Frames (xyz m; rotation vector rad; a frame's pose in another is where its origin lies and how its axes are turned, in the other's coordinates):
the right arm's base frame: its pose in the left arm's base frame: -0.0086 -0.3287 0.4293 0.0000 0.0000 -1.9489
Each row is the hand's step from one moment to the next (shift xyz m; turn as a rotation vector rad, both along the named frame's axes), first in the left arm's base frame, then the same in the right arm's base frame.
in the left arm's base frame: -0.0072 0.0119 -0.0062 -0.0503 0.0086 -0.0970
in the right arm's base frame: -0.0084 -0.0111 -0.0062 0.0106 -0.0499 -0.0970
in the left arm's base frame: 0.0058 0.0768 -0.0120 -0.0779 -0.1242 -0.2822
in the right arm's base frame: -0.0735 -0.0230 -0.0120 0.1442 -0.0265 -0.2822
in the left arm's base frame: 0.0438 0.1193 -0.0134 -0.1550 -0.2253 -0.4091
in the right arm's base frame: -0.1270 -0.0033 -0.0134 0.2666 -0.0609 -0.4091
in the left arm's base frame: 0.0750 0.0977 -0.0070 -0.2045 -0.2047 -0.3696
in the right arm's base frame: -0.1185 0.0336 -0.0070 0.2657 -0.1145 -0.3696
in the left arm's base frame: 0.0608 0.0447 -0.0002 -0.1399 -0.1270 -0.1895
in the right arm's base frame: -0.0640 0.0400 -0.0002 0.1697 -0.0831 -0.1895
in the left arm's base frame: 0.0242 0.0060 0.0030 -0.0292 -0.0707 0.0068
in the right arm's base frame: -0.0145 0.0203 0.0030 0.0765 -0.0010 0.0068
